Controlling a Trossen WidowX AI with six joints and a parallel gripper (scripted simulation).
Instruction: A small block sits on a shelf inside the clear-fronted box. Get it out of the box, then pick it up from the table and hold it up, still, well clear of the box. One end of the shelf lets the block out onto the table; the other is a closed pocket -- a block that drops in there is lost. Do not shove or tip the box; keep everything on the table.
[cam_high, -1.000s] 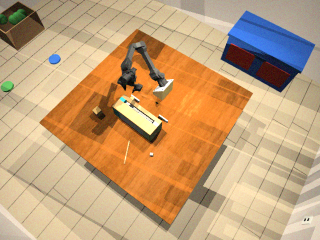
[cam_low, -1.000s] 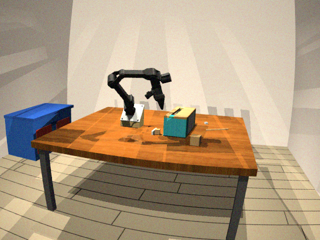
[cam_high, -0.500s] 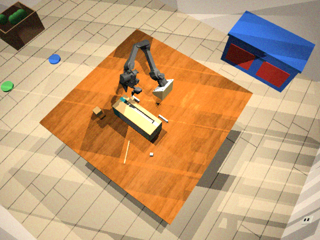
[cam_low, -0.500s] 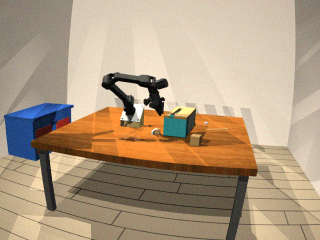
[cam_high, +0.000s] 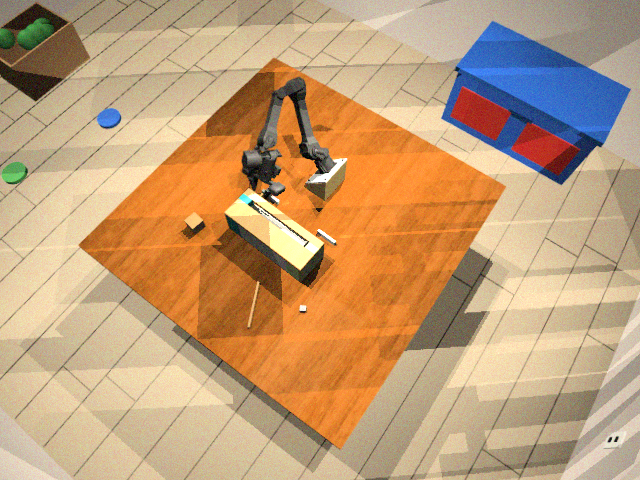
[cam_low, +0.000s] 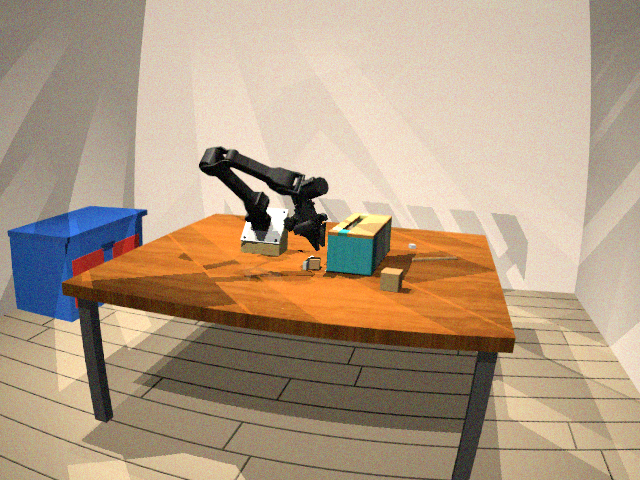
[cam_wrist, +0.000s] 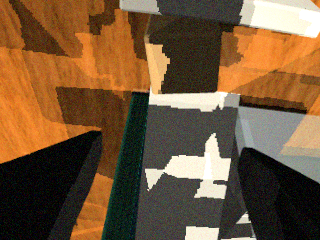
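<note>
Now: gripper tip 2 cm past the small block and 5 cm above it. Also, from my gripper tip: long tan-topped box: 6 cm ahead, 17 cm to the left; thin stick: 35 cm ahead, 27 cm to the left, 6 cm below; tiny grey cube: 25 cm ahead, 43 cm to the left, 6 cm below.
</note>
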